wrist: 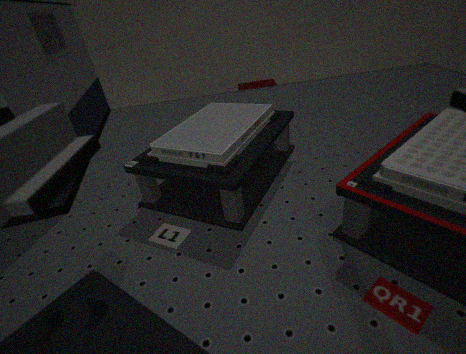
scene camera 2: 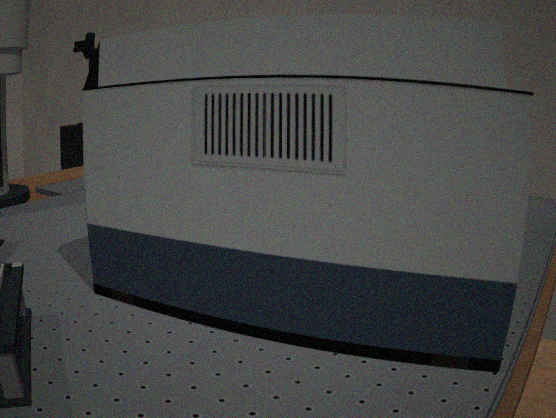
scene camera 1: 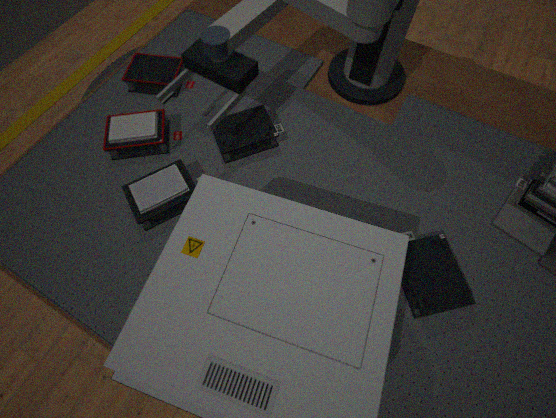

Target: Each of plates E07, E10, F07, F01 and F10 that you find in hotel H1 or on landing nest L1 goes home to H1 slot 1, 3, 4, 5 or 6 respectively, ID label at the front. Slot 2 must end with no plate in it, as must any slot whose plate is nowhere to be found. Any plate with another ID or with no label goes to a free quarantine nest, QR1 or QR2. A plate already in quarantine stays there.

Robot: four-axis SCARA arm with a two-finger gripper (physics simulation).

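Frame: origin at the arm's base, x ahead, y left, z up, level; centimetres.
Seen in the pictures: gripper, fingertip midpoint: [wrist: 265, 101] [scene camera 1: 183, 113]; arm's base, origin of the base link: [scene camera 1: 365, 77].
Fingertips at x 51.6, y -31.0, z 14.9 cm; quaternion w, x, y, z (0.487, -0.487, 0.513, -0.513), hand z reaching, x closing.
Pixels of each thing's top centre, then the offset from my fingertips to it.
- Plate F07, middle of its top: [wrist: 215, 123] [scene camera 1: 158, 186] dx +17.6, dy +3.2, dz -7.2 cm
- white plate, middle of its top: [scene camera 1: 132, 125] dx +6.1, dy -15.4, dz -7.2 cm
- red-rimmed nest QR1, middle of its top: [scene camera 1: 133, 127] dx +6.1, dy -15.4, dz -8.2 cm
- Red-rimmed nest QR2, middle of its top: [scene camera 1: 152, 67] dx -15.1, dy -26.3, dz -8.2 cm
- large white instrument, middle of its top: [scene camera 2: 344, 40] [scene camera 1: 268, 295] dx +28.9, dy +42.5, dz +10.9 cm
- black nest, middle of its top: [scene camera 1: 243, 125] dx -9.4, dy +10.8, dz -7.7 cm
Plate F07 [scene camera 1: 159, 188] [wrist: 212, 131] lies flat on the black landing nest L1 [scene camera 1: 145, 220] [wrist: 260, 145], its ID label on the side facing the wrist camera. A white plate [scene camera 1: 132, 127] [wrist: 432, 150] lies on the red-rimmed nest QR1 [scene camera 1: 105, 140] [wrist: 400, 206]; its ID is not readable now. Red-rimmed nest QR2 [scene camera 1: 152, 70] shows a bare dark top. My gripper [scene camera 1: 185, 111] is open and empty, above the area between the quarantine nests and a black nest. One of its fingers shows at the left of the wrist view. Hotel H1 cannot be identified clearly.
A large white instrument [scene camera 1: 300, 300] [scene camera 2: 300, 210] stands beside L1. A black nest [scene camera 1: 245, 132] is near the gripper; another dark stand [scene camera 1: 440, 275] is right of the instrument. A partly visible rack-like object is at scene camera 1's right edge.
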